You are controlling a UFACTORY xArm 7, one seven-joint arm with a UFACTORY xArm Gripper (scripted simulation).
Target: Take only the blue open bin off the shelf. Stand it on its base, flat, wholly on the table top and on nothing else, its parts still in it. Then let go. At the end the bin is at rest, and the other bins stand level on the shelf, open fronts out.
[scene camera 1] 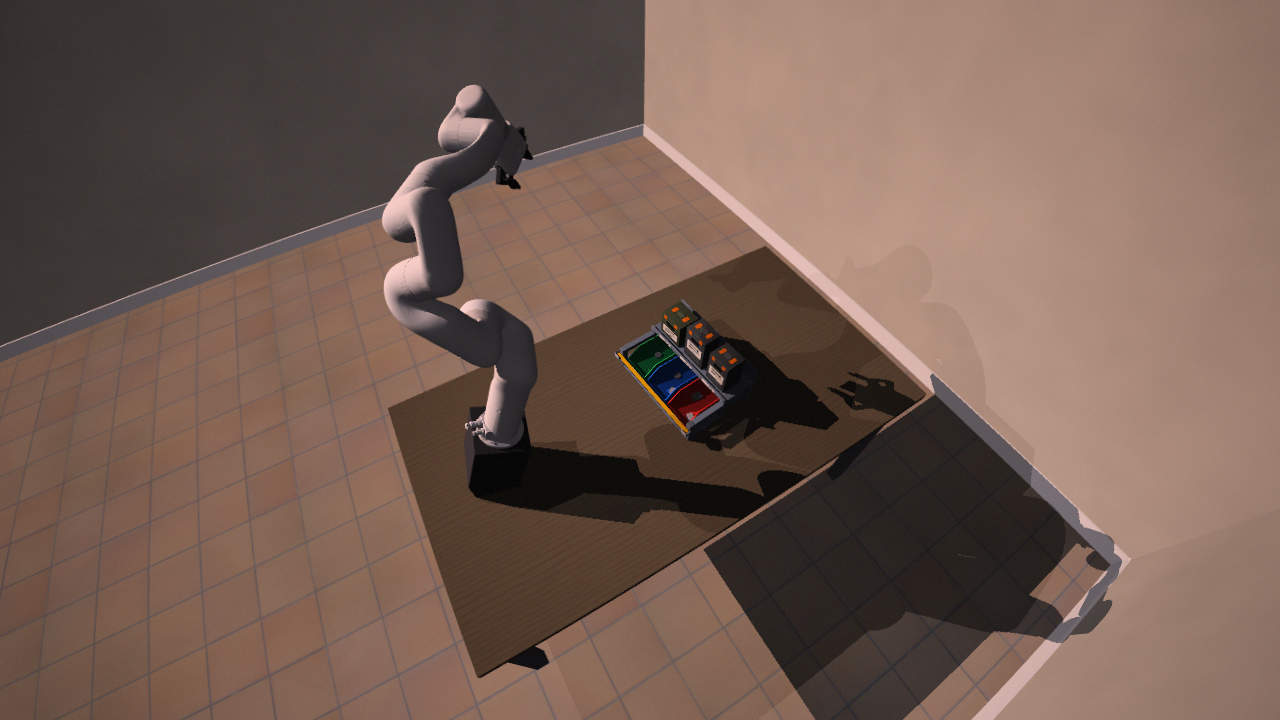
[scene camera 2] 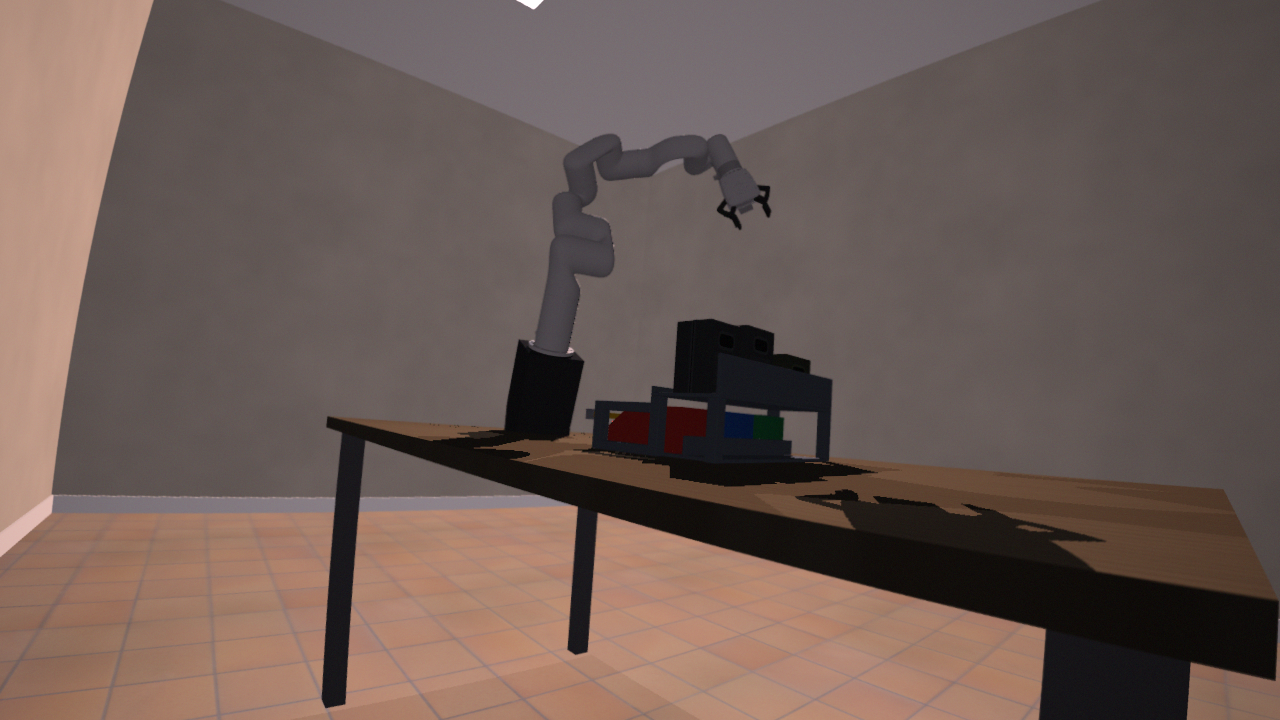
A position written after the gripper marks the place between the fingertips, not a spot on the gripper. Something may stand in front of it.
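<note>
Gripper [scene camera 2: 754,221], [scene camera 1: 522,172]. Blue open bin [scene camera 1: 661,381], [scene camera 2: 737,425]. Red bin [scene camera 2: 680,421]. Green bin [scene camera 1: 643,360].
</note>
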